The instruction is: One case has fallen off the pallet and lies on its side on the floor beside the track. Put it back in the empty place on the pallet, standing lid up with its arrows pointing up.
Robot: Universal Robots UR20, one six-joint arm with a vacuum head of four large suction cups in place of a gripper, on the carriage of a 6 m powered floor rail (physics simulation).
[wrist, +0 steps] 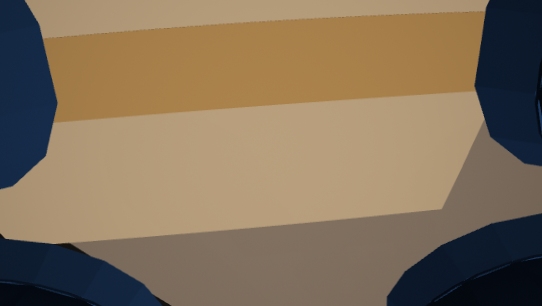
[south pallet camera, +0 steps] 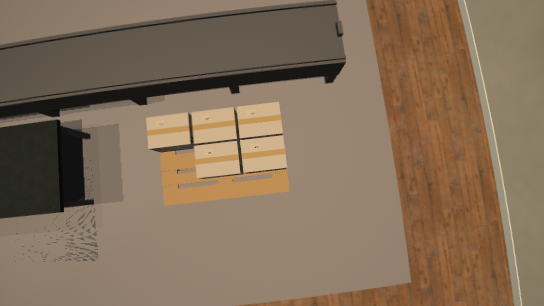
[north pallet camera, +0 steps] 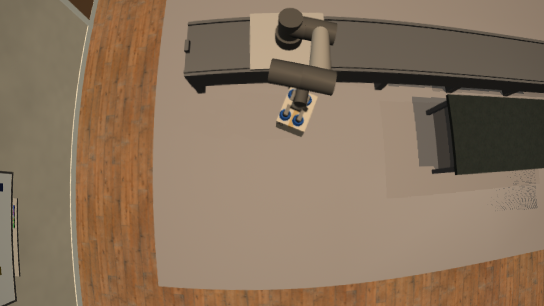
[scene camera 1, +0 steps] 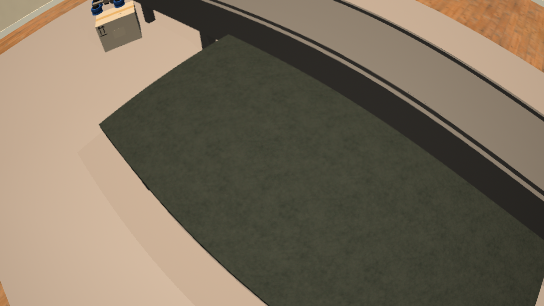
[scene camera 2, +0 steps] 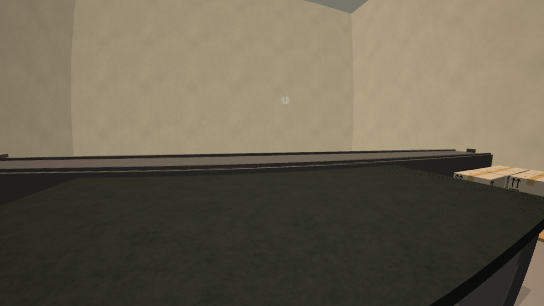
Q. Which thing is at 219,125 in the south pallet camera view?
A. A case.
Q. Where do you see a case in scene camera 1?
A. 114,31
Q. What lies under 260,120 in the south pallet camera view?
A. A case.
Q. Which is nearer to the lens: the case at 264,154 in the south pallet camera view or the pallet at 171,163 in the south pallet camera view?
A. The case.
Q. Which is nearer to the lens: the case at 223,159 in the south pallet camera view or the pallet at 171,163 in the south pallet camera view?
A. The case.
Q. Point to a case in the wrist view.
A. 166,124
